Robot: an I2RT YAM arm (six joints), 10 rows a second.
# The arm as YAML. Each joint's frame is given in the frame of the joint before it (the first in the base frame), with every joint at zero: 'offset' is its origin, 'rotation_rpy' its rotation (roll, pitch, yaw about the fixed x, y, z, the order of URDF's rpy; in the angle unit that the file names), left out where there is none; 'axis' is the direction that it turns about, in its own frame. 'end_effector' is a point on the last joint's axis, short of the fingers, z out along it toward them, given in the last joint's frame.
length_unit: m
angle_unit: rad
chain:
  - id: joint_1
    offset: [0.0, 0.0, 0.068]
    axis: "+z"
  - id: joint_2
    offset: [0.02, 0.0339, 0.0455]
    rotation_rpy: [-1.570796, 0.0, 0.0]
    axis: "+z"
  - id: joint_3
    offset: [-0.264, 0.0, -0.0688]
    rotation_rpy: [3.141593, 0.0, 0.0]
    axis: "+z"
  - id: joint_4
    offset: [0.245, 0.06, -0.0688]
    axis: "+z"
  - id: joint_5
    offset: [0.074, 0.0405, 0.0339]
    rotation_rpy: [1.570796, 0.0, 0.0]
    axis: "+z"
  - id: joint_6
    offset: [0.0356, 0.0, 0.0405]
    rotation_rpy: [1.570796, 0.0, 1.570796]
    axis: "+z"
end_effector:
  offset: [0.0, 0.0, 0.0]
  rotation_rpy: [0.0, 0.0, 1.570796]
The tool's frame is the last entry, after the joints.
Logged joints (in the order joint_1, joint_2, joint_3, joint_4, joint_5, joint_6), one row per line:
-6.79 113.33 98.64 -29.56 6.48 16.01
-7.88 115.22 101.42 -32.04 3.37 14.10
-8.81 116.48 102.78 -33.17 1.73 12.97
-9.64 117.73 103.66 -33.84 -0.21 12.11
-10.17 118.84 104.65 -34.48 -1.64 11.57
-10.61 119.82 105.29 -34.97 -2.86 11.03
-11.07 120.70 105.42 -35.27 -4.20 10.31
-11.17 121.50 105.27 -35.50 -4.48 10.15
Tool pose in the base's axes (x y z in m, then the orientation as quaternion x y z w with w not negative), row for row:
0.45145 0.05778 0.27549 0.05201 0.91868 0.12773 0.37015
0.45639 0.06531 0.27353 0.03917 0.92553 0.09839 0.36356
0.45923 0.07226 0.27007 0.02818 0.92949 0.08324 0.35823
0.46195 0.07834 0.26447 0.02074 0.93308 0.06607 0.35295
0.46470 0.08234 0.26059 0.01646 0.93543 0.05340 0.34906
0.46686 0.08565 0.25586 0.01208 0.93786 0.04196 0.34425
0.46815 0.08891 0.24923 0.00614 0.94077 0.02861 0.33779
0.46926 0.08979 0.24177 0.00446 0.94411 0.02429 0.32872
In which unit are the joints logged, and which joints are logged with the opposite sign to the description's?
The joints are logged in degrees. Opposite sign: joint_1, joint_5.
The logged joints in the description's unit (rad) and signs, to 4 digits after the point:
0.1185 1.9780 1.7216 -0.5159 -0.1131 0.2794
0.1375 2.0110 1.7701 -0.5592 -0.0588 0.2461
0.1538 2.0330 1.7938 -0.5789 -0.0302 0.2264
0.1682 2.0548 1.8092 -0.5906 0.0037 0.2114
0.1775 2.0741 1.8265 -0.6018 0.0286 0.2019
0.1852 2.0913 1.8377 -0.6103 0.0499 0.1925
0.1932 2.1066 1.8399 -0.6156 0.0733 0.1799
0.1950 2.1206 1.8373 -0.6196 0.0782 0.1772

